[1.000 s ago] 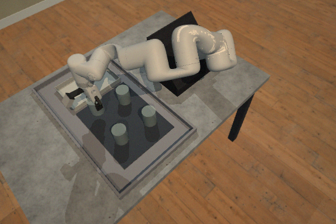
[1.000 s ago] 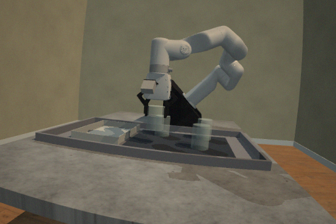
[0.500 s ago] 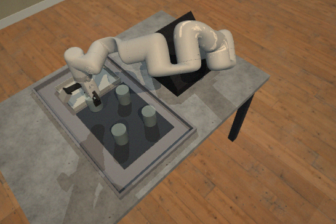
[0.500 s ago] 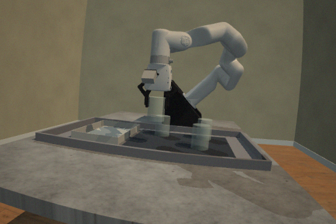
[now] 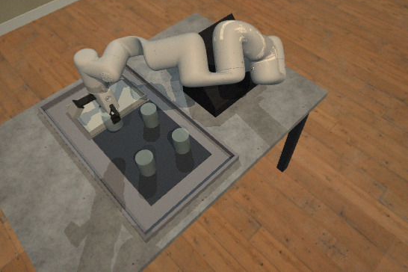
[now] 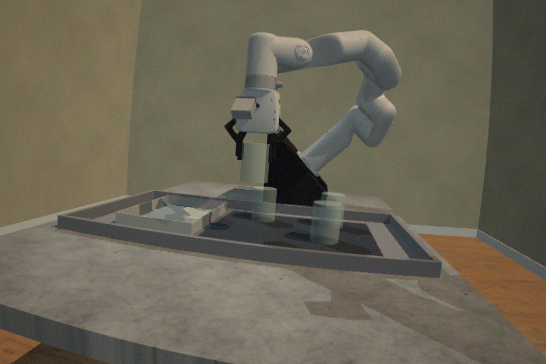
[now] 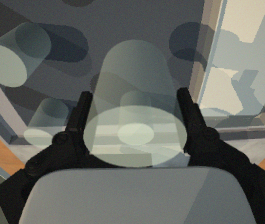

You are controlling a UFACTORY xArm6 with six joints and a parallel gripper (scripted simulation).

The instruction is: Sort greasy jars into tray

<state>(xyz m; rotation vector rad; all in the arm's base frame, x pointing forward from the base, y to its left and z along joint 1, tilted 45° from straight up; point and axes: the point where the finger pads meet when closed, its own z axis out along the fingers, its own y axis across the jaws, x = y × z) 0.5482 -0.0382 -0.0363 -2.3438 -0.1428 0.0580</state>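
My hand is 50 mm past the cream tray, 230 mm to the left of it and 180 mm above it. From my hand the other things lie so: dark mat 80 mm behind, 90 mm to the left, 190 mm below.
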